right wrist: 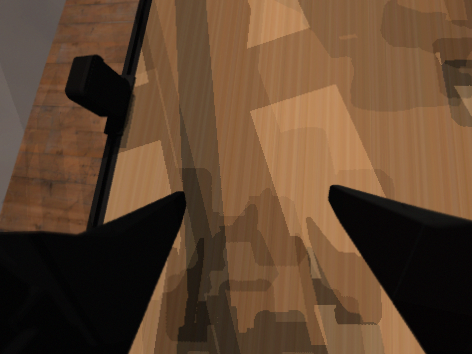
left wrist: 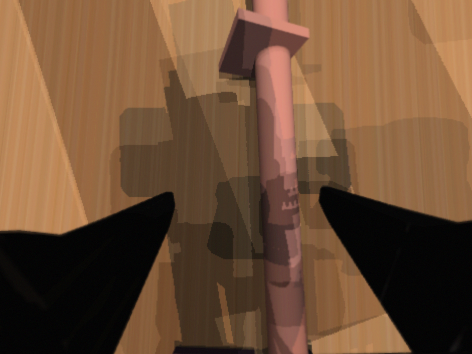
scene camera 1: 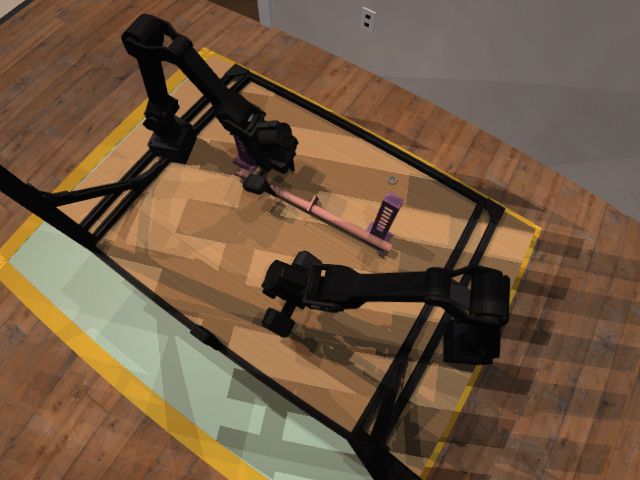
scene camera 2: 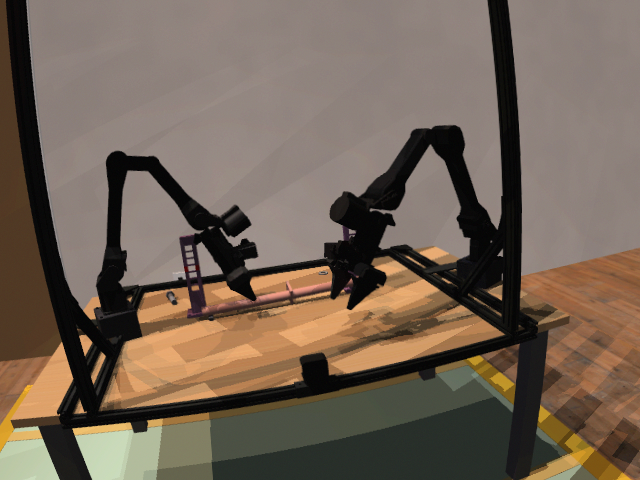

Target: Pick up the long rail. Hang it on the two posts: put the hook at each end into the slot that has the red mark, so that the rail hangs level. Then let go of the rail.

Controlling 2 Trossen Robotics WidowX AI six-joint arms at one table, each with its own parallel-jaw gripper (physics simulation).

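Places are measured from the left arm's base along level axes (x ahead, y left, z up), in millimetres.
Pixels of known places: left gripper, fingertip midpoint: [left wrist: 246, 196] [scene camera 1: 284, 183] [scene camera 2: 252, 294]; right gripper, fingertip midpoint: [right wrist: 255, 195] [scene camera 2: 340, 304]; left arm's base at its link origin: [scene camera 1: 168, 133] [scene camera 2: 114, 309]; right arm's base at its link origin: [scene camera 1: 473, 340].
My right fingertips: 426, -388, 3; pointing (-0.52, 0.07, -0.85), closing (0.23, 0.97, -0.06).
Ahead of a thing's pixels: the offset from my right fingertips to its top centre, as dx, dy, dz. "pt": to the spot under its first point.
The long pink rail {+27, +266, -18} [scene camera 1: 336, 219] [scene camera 2: 271, 298] [left wrist: 275, 115] lies low on the table along the feet of the two purple posts, with a square plate near its middle. The post at picture left in scene camera 2 [scene camera 2: 199, 298] shows a red mark on its ladder of slots; the other post {+218, +227, +139} [scene camera 2: 345, 233] is mostly hidden behind the right arm. My left gripper [scene camera 2: 252, 296] [left wrist: 246, 196] is open above the rail, its fingertips on either side of it in the wrist view. My right gripper [scene camera 2: 341, 303] [right wrist: 255, 195] is open and empty above the table, away from the rail.
A small grey ring {+237, +416, -74} [scene camera 1: 392, 179] [scene camera 2: 323, 272] lies behind the rail. A small grey cylinder {-227, +542, -52} [scene camera 2: 171, 297] lies near the post at picture left in scene camera 2. A black frame bounds the table, with a black block {pt -148, -128, -22} [scene camera 1: 204, 334] [scene camera 2: 314, 369] [right wrist: 92, 82] on its front bar.
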